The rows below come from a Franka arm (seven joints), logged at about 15 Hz.
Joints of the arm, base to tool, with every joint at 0 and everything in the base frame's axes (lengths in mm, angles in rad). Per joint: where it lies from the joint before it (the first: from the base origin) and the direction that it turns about. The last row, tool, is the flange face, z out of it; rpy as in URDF.
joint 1: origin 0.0 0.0 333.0 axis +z
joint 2: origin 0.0 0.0 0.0 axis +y
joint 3: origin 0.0 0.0 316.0 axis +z
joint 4: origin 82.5 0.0 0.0 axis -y
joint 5: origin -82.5 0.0 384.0 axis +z
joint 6: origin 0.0 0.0 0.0 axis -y
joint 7: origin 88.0 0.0 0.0 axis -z
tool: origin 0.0 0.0 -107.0 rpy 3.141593 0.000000 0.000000
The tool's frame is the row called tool.
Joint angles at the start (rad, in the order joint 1, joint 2, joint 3, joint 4, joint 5, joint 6, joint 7):
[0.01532 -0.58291 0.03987 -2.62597 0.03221 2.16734 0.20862]
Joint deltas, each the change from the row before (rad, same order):
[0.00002 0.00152 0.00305 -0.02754 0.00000 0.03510 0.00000]
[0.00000 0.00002 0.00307 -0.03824 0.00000 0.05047 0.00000]
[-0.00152 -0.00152 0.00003 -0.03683 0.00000 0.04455 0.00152]
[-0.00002 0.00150 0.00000 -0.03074 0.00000 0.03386 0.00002]
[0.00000 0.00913 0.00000 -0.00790 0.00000 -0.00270 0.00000]
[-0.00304 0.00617 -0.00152 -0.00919 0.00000 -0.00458 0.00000]
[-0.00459 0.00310 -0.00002 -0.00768 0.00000 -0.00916 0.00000]
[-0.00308 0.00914 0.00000 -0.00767 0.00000 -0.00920 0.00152]
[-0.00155 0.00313 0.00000 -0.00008 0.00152 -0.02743 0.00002]
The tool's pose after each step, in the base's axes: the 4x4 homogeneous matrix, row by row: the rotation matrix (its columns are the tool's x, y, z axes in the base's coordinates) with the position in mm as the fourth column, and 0 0 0 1 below. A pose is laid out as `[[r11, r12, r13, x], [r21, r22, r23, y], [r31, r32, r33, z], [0, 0, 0, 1]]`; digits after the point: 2 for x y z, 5 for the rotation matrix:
[[0.97686, -0.17029, 0.12943, 372.34], [-0.17292, -0.98489, 0.00927, 22.61], [0.12590, -0.03143, -0.99155, 435.34], [0, 0, 0, 1]]
[[0.97549, -0.16847, 0.14157, 368.89], [-0.17126, -0.98520, 0.00763, 23.01], [0.13819, -0.03169, -0.98990, 422.25], [0, 0, 0, 1]]
[[0.97347, -0.17213, 0.15076, 364.64], [-0.17516, -0.98452, 0.00692, 21.72], [0.14724, -0.03314, -0.98855, 410.00], [0, 0, 0, 1]]
[[0.97307, -0.17293, 0.15240, 360.59], [-0.17593, -0.98438, 0.00633, 21.07], [0.14893, -0.03297, -0.98830, 398.57], [0, 0, 0, 1]]
[[0.97579, -0.17373, 0.13289, 358.95], [-0.17603, -0.98437, 0.00568, 20.87], [0.12983, -0.02894, -0.99111, 391.34], [0, 0, 0, 1]]
[[0.97737, -0.17874, 0.11313, 356.60], [-0.18048, -0.98356, 0.00526, 19.05], [0.11033, -0.02556, -0.99357, 384.47], [0, 0, 0, 1]]
[[0.97850, -0.18390, 0.09334, 353.93], [-0.18509, -0.98271, 0.00416, 17.22], [0.09096, -0.02134, -0.99563, 378.97], [0, 0, 0, 1]]
[[0.97965, -0.18906, 0.06744, 351.39], [-0.18971, -0.98183, 0.00332, 15.95], [0.06558, -0.01605, -0.99772, 371.41], [0, 0, 0, 1]]
[[0.98073, -0.19187, 0.03683, 348.70], [-0.19214, -0.98136, 0.00383, 15.39], [0.03540, -0.01084, -0.99931, 367.71], [0, 0, 0, 1]]

